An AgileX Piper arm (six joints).
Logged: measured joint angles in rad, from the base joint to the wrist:
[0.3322 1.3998 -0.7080 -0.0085 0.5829 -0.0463]
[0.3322 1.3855 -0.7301 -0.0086 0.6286 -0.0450]
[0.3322 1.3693 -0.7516 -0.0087 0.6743 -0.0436]
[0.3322 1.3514 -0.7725 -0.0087 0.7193 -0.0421]
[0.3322 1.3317 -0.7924 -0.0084 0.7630 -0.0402]
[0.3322 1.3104 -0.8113 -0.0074 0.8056 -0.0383]
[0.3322 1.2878 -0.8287 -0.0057 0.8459 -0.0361]
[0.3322 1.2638 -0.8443 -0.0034 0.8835 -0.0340]
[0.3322 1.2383 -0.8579 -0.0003 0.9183 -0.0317]
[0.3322 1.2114 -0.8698 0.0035 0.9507 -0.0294]
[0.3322 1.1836 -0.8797 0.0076 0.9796 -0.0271]
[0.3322 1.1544 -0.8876 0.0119 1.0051 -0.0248]
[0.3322 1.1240 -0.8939 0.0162 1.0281 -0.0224]
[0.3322 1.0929 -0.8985 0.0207 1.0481 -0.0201]
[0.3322 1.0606 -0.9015 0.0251 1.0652 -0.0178]
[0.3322 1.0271 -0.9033 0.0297 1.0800 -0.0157]
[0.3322 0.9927 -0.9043 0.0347 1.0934 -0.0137]
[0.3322 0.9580 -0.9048 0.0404 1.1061 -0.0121]
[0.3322 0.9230 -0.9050 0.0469 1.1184 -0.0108]
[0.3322 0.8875 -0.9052 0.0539 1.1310 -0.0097]
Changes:
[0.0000 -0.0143 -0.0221 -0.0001 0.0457 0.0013]
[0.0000 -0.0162 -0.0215 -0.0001 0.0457 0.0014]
[0.0000 -0.0179 -0.0209 0.0000 0.0450 0.0015]
[0.0000 -0.0197 -0.0199 0.0003 0.0437 0.0019]
[0.0000 -0.0213 -0.0189 0.0010 0.0426 0.0019]
[0.0000 -0.0226 -0.0174 0.0017 0.0403 0.0022]
[0.0000 -0.0240 -0.0156 0.0023 0.0376 0.0021]
[0.0000 -0.0255 -0.0136 0.0031 0.0348 0.0023]
[0.0000 -0.0269 -0.0119 0.0038 0.0324 0.0023]
[0.0000 -0.0278 -0.0099 0.0041 0.0289 0.0023]
[0.0000 -0.0292 -0.0079 0.0043 0.0255 0.0023]
[0.0000 -0.0304 -0.0063 0.0043 0.0230 0.0024]
[0.0000 -0.0311 -0.0046 0.0045 0.0200 0.0023]
[0.0000 -0.0323 -0.0030 0.0044 0.0171 0.0023]
[0.0000 -0.0335 -0.0018 0.0046 0.0148 0.0021]
[0.0000 -0.0344 -0.0010 0.0050 0.0134 0.0020]
[0.0000 -0.0347 -0.0005 0.0057 0.0127 0.0016]
[0.0000 -0.0350 -0.0002 0.0065 0.0123 0.0013]
[0.0000 -0.0355 -0.0002 0.0070 0.0126 0.0011]

